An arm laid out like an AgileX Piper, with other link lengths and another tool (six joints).
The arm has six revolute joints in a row. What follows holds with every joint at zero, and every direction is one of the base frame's. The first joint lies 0.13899 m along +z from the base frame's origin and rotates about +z. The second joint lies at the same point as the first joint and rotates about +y. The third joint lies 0.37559 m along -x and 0.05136 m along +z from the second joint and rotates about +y. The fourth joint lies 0.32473 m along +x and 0.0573 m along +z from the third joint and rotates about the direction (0.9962, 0, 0.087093). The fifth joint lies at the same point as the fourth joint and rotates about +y. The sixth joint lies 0.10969 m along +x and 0.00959 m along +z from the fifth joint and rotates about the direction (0.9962, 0, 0.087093). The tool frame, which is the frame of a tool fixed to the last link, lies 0.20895 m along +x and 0.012 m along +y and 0.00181 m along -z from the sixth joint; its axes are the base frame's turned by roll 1.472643, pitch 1.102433 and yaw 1.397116 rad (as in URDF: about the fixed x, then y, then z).
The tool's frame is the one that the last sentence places.
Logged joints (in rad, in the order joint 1, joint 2, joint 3, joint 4, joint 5, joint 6), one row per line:
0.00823 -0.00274 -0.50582 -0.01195 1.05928 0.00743
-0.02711 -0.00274 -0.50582 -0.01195 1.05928 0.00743
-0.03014 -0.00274 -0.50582 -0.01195 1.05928 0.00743
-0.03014 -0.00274 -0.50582 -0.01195 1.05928 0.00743
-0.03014 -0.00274 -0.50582 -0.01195 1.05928 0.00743
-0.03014 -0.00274 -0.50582 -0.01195 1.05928 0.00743
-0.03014 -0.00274 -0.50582 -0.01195 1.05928 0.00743
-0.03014 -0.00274 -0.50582 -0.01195 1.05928 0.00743
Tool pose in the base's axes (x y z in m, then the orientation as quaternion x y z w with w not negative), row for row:
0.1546 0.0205 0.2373 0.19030 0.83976 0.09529 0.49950
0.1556 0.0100 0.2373 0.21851 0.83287 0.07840 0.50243
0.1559 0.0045 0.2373 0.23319 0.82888 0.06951 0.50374
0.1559 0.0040 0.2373 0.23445 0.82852 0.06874 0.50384
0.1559 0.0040 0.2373 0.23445 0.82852 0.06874 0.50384
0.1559 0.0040 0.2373 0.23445 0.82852 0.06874 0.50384
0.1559 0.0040 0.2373 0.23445 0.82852 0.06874 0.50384
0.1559 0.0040 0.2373 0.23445 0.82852 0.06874 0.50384
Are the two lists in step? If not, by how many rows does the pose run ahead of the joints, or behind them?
The pose runs 1 row behind the joints: the pose in row i belongs to the joints in row i - 1.
